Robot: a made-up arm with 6 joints. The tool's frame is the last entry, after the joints.
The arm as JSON. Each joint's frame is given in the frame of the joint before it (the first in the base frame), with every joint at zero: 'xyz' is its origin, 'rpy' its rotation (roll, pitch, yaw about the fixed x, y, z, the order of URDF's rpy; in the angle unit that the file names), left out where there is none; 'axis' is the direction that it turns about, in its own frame. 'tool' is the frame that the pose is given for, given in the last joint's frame.
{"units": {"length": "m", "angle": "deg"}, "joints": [
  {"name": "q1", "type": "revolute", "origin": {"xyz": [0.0, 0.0, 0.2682]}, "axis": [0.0, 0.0, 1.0]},
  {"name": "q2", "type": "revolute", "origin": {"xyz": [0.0, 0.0, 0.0]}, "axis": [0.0, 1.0, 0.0]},
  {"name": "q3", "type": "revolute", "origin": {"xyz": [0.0, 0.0, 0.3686]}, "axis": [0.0, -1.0, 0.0]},
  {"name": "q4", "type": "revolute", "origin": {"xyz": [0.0, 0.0, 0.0]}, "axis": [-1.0, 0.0, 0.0]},
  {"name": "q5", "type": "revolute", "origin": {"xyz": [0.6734, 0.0, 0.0]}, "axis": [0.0, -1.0, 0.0]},
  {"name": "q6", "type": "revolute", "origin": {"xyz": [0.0, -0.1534, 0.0]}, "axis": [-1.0, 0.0, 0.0]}
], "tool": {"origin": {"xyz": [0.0, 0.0, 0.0]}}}
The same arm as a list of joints. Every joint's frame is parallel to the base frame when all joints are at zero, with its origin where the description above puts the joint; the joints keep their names.
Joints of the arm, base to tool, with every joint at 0 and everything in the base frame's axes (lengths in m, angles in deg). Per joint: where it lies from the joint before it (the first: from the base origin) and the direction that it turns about. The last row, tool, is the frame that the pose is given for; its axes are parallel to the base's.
q1: axis 0 0 1 origin 0 0 0.2682
q2: axis 0 1 0 origin 0 0 0
q3: axis 0 -1 0 origin 0 0 0.3686
q4: axis -1 0 0 origin 0 0 0
q5: axis 0 -1 0 origin 0.6734 0 0
q6: axis -1 0 0 origin 0 -0.1534 0
tool: origin 0 0 0

